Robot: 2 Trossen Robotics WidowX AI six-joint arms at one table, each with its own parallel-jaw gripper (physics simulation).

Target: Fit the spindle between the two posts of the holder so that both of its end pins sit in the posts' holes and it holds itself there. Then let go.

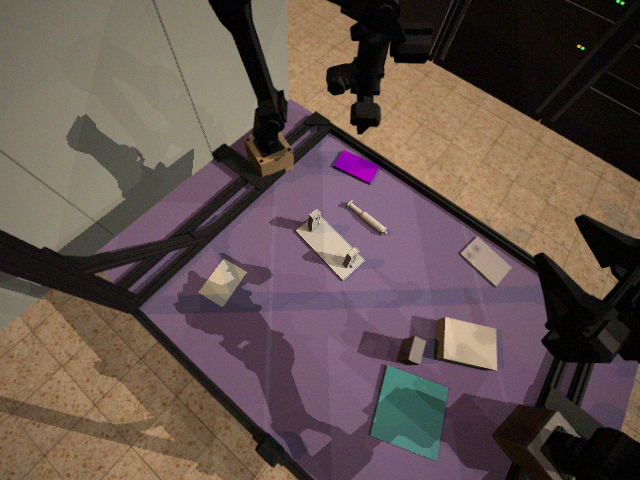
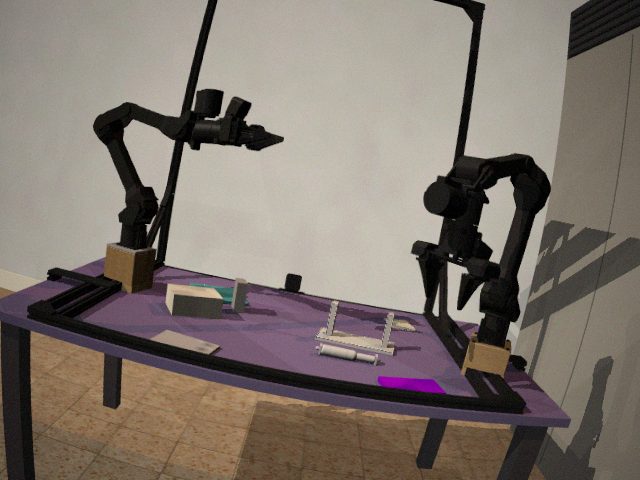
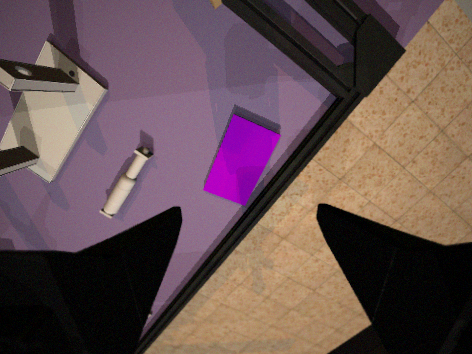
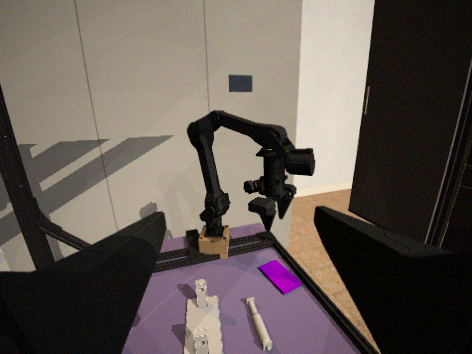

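Pixels of known places: left gripper, fingertip midpoint: (image 2: 443,303) (image 3: 249,212) (image 4: 274,224); right gripper, fingertip midpoint: (image 1: 559,234) (image 2: 277,137) (image 4: 240,216); left arm's base, link origin: (image 1: 268,144) (image 2: 491,341) (image 4: 214,232); right arm's base, link origin: (image 1: 563,452) (image 2: 131,246).
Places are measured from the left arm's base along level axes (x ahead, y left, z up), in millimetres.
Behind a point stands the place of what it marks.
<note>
A whitish spindle (image 1: 367,217) {x 297, y 138, z -56 mm} (image 2: 338,352) {x 309, y 157, z -63 mm} (image 3: 119,195) {x 305, y 148, z -56 mm} (image 4: 258,324) {x 308, y 141, z -56 mm} lies on the purple table beside the holder, apart from it. The holder is a pale base plate (image 1: 329,244) {x 309, y 11, z -70 mm} (image 2: 356,341) {x 308, y 23, z -70 mm} (image 3: 62,122) {x 296, y 25, z -70 mm} (image 4: 204,316) {x 280, y 9, z -70 mm} with two upright posts, one at each end; the space between the posts holds no spindle. My left gripper (image 2: 444,307) {x 118, y 199, z 98 mm} (image 3: 249,212) {x 118, y 199, z 98 mm} is open and empty, pointing down, high above the table's edge by the magenta plate. My right gripper (image 1: 558,237) {x 556, y 108, z 353 mm} (image 4: 240,216) {x 556, y 108, z 353 mm} is open and empty, held level high above the other side of the table.
A magenta plate (image 1: 355,166) {x 134, y 213, z -68 mm} (image 2: 410,384) {x 138, y 218, z -68 mm} (image 3: 242,160) {x 128, y 214, z -68 mm} (image 4: 280,276) {x 143, y 219, z -68 mm} lies near the frame corner. A beige box (image 1: 469,343) {x 679, y 143, z -28 mm} (image 2: 195,302) {x 652, y 182, z -43 mm}, a small upright block (image 1: 413,350) {x 619, y 15, z -2 mm} (image 2: 238,295) {x 613, y 46, z -34 mm}, a teal sheet (image 1: 410,413) {x 726, y -46, z -68 mm}, a grey-white plate (image 1: 485,261) {x 558, y 352, z -72 mm} and a cream plate (image 1: 223,282) {x 265, y -265, z -75 mm} also lie on the table. Black rails edge it.
</note>
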